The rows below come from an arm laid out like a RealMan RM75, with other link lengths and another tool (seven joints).
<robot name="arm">
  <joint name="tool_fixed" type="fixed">
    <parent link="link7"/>
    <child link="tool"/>
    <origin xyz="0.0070 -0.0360 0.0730" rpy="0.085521 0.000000 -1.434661"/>
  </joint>
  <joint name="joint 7" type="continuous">
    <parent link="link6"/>
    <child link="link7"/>
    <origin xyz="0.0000 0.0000 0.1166"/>
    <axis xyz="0 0 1"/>
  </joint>
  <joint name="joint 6" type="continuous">
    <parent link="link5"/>
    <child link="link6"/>
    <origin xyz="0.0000 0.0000 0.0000"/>
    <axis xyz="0 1 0"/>
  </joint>
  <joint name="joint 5" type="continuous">
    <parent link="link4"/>
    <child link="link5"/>
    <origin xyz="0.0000 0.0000 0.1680"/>
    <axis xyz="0 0 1"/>
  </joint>
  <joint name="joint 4" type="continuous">
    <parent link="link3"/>
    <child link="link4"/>
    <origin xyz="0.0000 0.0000 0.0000"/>
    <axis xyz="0 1 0"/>
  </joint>
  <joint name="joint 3" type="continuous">
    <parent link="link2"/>
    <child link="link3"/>
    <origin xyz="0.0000 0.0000 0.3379"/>
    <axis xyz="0 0 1"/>
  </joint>
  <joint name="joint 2" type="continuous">
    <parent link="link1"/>
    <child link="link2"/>
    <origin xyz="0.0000 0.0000 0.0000"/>
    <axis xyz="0 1 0"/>
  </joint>
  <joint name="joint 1" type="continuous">
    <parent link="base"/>
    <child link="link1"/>
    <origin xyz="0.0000 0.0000 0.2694"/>
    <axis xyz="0 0 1"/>
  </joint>
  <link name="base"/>
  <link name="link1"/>
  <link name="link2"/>
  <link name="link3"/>
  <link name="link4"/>
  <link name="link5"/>
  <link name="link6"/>
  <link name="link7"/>
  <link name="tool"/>
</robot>
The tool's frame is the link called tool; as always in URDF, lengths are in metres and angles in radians. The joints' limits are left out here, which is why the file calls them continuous.
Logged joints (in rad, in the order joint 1, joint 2, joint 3, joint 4, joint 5, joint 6, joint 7), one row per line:
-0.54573 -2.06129 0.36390 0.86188 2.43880 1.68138 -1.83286
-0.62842 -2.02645 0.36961 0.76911 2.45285 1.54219 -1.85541
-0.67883 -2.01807 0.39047 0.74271 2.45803 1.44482 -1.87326
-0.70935 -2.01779 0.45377 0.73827 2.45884 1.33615 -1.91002
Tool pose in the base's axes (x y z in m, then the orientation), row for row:
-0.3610 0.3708 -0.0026 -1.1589 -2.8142 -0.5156
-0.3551 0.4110 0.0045 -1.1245 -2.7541 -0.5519
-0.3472 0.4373 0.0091 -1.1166 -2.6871 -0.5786
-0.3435 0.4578 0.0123 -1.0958 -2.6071 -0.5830
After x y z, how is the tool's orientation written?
As a rotation vector, in radians.
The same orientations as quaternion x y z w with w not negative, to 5 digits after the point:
-0.37529 -0.91133 -0.16697 0.02737
-0.37104 -0.90874 -0.18210 0.05797
-0.37493 -0.90226 -0.19428 0.08727
-0.37644 -0.89562 -0.20028 0.12671

